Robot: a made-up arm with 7 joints.
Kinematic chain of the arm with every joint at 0, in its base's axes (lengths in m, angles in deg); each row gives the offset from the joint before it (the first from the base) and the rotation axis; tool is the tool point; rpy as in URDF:
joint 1: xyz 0 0 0.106 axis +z
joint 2: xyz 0 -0.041 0.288 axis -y
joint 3: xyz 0 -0.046 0.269 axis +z
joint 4: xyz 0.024 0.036 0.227 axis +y
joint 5: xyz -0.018 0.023 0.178 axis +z
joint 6: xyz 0 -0.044 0.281 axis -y
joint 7: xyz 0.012 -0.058 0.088 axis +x
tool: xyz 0 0 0 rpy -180 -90 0
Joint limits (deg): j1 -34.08..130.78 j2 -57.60..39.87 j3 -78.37..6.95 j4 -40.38..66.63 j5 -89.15..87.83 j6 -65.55..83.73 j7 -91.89..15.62
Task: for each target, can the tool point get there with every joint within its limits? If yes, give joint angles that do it. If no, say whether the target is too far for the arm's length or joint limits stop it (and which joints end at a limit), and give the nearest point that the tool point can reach.
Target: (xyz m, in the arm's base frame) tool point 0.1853 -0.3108 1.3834
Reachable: yes | joints -7.83 -9.43 -64.03 15.58 19.52 -3.96 -53.94
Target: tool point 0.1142 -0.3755 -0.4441
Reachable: no: joint limits stop it (at a limit: joint 1, joint 2, joint 4, joint 6) | nearest point 0.5327 -0.5786 0.2758 | short by 0.857 m
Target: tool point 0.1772 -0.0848 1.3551
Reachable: yes | joints -19.95 -25.52 -29.39 -29.38 34.91 48.13 -4.79
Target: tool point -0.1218 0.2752 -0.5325
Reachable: no: joint limits stop it (at a limit: joint 2, joint 4, joint 6) | nearest point -0.3120 0.7050 0.2697 | short by 0.930 m
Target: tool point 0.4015 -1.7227 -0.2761
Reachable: no: too far | nearest point 0.3739 -0.8087 0.3780 | short by 1.124 m
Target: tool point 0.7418 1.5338 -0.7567
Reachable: no: too far | nearest point 0.3702 0.7655 0.2619 | short by 1.329 m
